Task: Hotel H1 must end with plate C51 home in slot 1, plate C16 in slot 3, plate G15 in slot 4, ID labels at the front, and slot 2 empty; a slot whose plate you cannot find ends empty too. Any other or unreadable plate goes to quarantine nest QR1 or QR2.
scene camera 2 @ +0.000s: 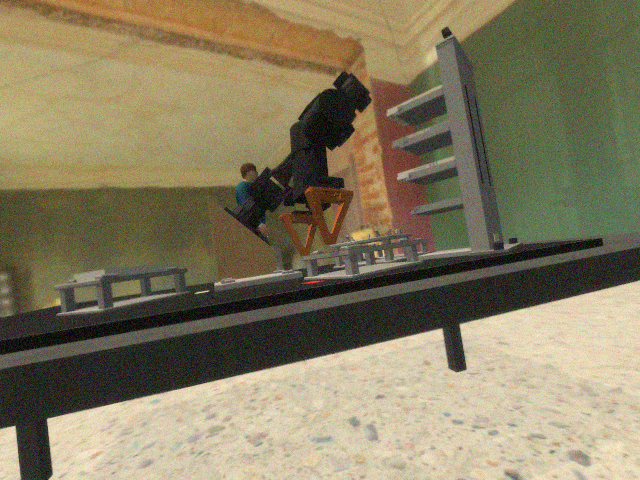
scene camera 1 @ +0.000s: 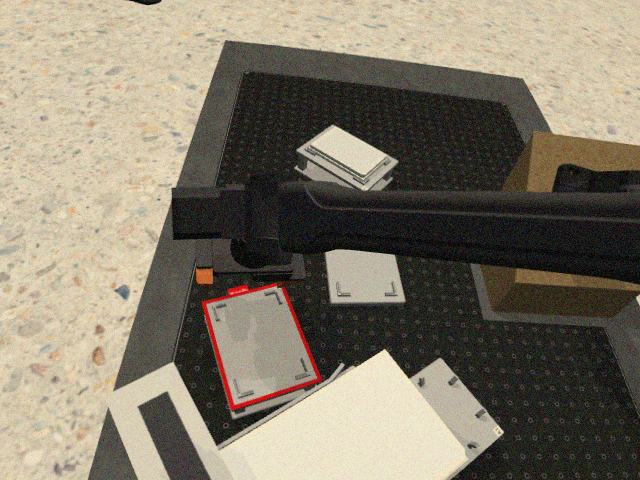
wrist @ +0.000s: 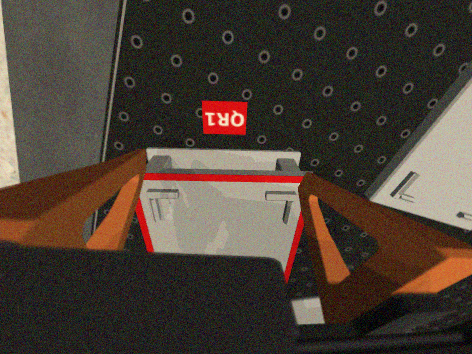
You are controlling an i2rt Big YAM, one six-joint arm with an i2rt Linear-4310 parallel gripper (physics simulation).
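Places are measured from the arm's base along level axes (x ahead, y left, z up), in metres.
Where they show: gripper, fingertip midpoint: [scene camera 2: 316,250] [scene camera 1: 244,285] [wrist: 230,170]; arm's base, link origin: [scene camera 2: 239,225].
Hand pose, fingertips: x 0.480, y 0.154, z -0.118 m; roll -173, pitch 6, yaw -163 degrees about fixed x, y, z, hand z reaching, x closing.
Note:
Each offset is from my fingertips to the top centre of the thing. "spot": to the spot under its first point.
My gripper [scene camera 1: 248,279] [scene camera 2: 317,248] [wrist: 230,170] is open and empty, its orange fingertips apart at the labelled end of quarantine nest QR1 {dz +0.001, dx -0.037, dy +0.080 m} [scene camera 1: 261,346] [wrist: 225,207]. The nest is a raised grey platform with a red rim and corner brackets; no plate shows on its visible top. Its red QR1 label {spot: dz -0.045, dx +0.012, dy -0.013 m} [wrist: 224,118] lies on the mat. Hotel H1 [scene camera 2: 473,155] is a grey tower with four stacked shelves; a cream top surface {spot: dz +0.285, dx -0.122, dy +0.272 m} [scene camera 1: 346,423] shows at its end in scene camera 1. A thin cream piece {dz +0.019, dx -0.131, dy -0.327 m} [scene camera 1: 351,149] [scene camera 2: 87,276] rests on another raised nest. No plate ID is readable.
A low grey platform {dz -0.028, dx -0.175, dy -0.105 m} [scene camera 1: 364,276] [scene camera 2: 258,281] [wrist: 435,170] with corner brackets lies beside QR1. A pegged grey platform {dz +0.030, dx -0.259, dy +0.176 m} [scene camera 1: 449,392] sticks out beside the hotel. A brown block [scene camera 1: 568,299] stands near the arm. A dark frame [scene camera 1: 377,64] edges the perforated mat.

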